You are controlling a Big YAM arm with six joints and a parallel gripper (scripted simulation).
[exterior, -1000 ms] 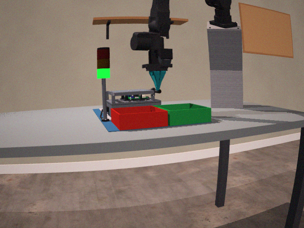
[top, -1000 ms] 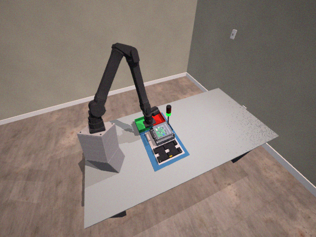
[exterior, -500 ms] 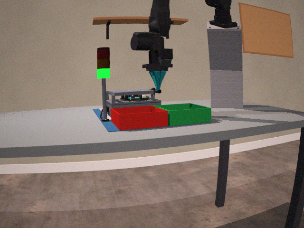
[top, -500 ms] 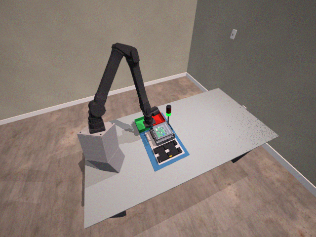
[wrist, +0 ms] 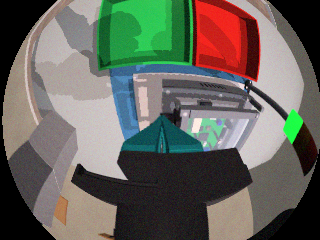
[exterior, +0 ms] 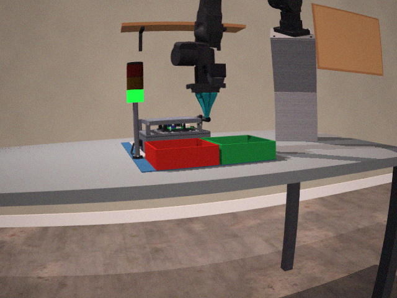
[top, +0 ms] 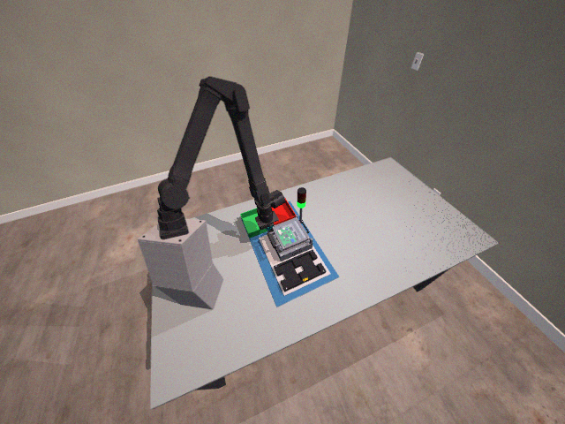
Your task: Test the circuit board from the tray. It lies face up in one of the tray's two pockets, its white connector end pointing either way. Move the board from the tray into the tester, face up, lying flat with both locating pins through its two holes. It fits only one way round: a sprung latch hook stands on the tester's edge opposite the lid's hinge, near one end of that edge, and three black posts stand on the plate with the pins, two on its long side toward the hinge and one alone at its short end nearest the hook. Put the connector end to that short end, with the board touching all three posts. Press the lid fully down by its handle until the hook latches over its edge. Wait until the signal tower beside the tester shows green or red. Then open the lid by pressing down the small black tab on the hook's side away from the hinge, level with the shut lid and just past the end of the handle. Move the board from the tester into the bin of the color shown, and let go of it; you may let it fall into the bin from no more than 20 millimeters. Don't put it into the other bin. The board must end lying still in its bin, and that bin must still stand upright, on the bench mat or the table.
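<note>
My gripper is now 1 cm short of the latch hook and 1 cm above it. Round my hand: tester lid 7 cm ahead, 6 cm to the right, 1 cm below; tester plate 8 cm ahead, 6 cm to the right, 4 cm below; green circuit board 7 cm ahead, 6 cm to the right, 3 cm below.
</note>
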